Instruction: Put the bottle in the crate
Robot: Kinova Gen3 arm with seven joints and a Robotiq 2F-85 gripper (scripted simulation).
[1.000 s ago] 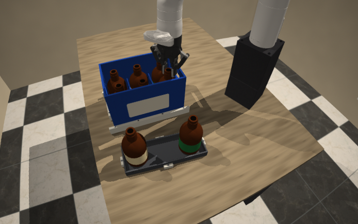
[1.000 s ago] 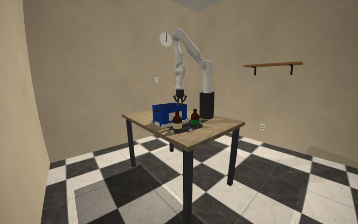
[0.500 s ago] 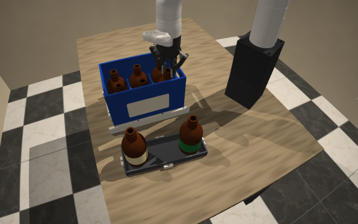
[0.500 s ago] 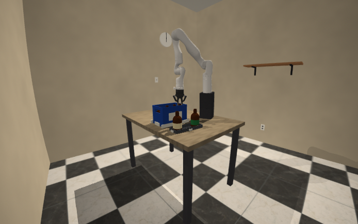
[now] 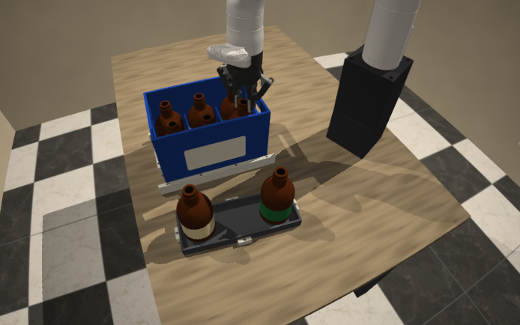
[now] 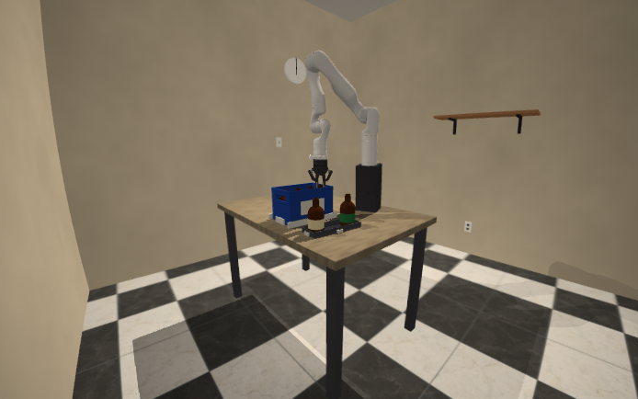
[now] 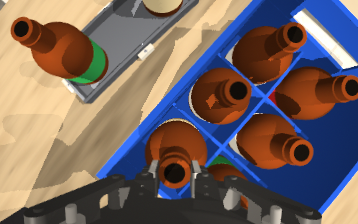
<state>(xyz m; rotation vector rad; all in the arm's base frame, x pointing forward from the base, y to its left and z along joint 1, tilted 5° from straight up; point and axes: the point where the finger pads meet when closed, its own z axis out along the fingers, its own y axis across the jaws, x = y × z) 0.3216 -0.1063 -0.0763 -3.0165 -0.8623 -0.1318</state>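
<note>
Now: the blue crate 80 mm ahead of my hand, 50 mm to the right of it and 90 mm below it. From my hand the other things lie so: dark grey tray 120 mm ahead, 180 mm to the left, 170 mm below.
</note>
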